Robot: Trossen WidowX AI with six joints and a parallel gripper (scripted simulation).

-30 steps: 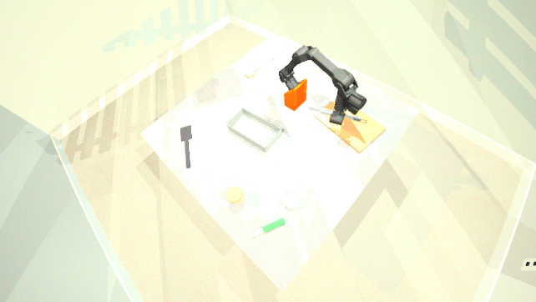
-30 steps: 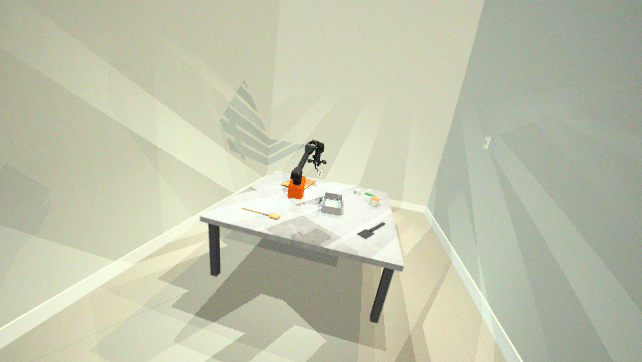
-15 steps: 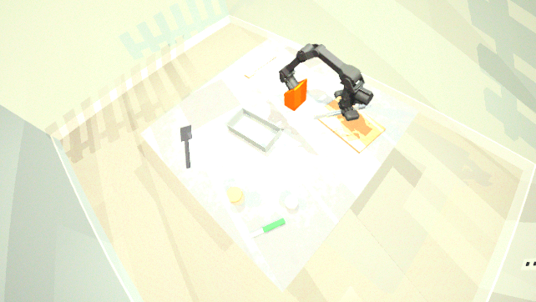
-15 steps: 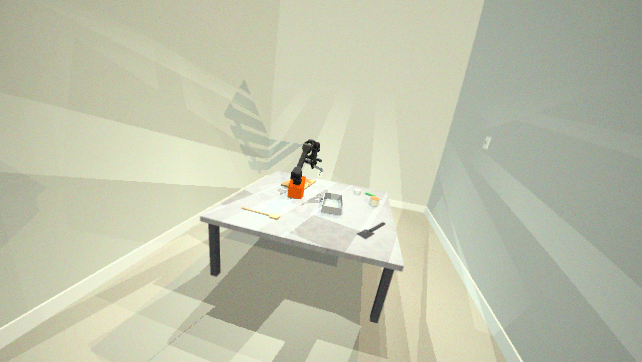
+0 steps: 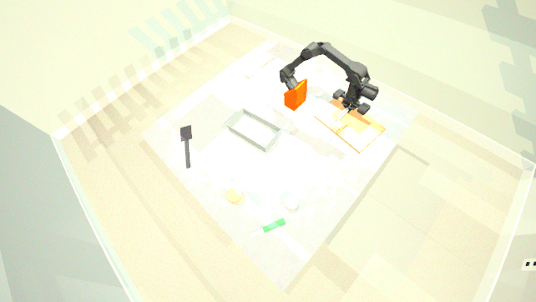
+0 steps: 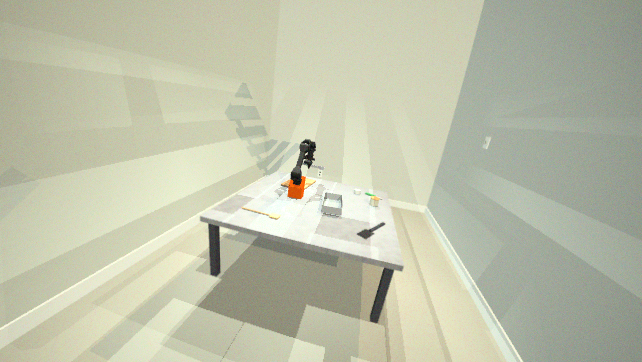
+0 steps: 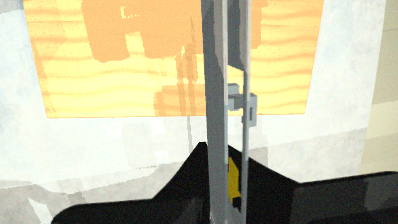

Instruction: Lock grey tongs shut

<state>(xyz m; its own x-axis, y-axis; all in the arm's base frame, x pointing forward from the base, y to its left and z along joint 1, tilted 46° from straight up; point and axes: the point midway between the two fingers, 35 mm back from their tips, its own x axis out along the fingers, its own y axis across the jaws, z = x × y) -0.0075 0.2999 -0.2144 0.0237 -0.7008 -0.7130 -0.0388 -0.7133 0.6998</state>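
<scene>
Right now the wooden board is 80 mm behind my gripper tip and 170 mm below it. Also, from my gripper tip: yellow mark: 10 mm behind, 40 mm above; roasting tin: 340 mm ahead, 400 mm to the right, 150 mm below; dark spatula: 680 mm ahead, 670 mm to the right, 170 mm below.
</scene>
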